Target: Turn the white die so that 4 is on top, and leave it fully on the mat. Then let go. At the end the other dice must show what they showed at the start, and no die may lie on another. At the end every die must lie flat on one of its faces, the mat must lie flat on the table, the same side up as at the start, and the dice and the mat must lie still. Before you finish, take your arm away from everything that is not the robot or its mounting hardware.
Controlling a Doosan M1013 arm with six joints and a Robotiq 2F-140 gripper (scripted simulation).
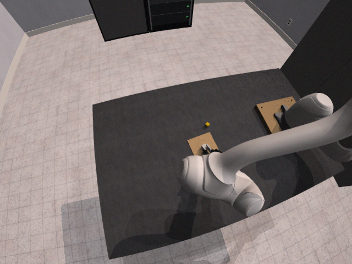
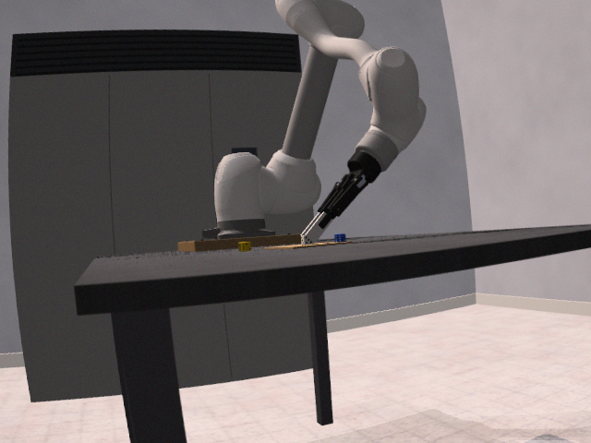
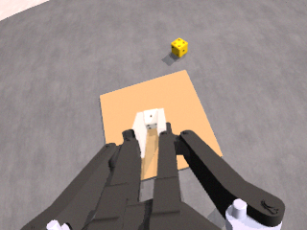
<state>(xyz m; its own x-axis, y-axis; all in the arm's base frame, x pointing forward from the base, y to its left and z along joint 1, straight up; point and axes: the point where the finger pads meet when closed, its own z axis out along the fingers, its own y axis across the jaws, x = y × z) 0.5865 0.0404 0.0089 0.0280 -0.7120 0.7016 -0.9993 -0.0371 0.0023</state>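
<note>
Right now my hand is 40 mm above the tan mat and 30 mm to the left of it. The rest, counted from my hand: white die 20 mm to the right, 20 mm below; blue die 90 mm to the left, 80 mm behind, 30 mm below; yellow die 150 mm to the right, 50 mm behind, 30 mm below.
</note>
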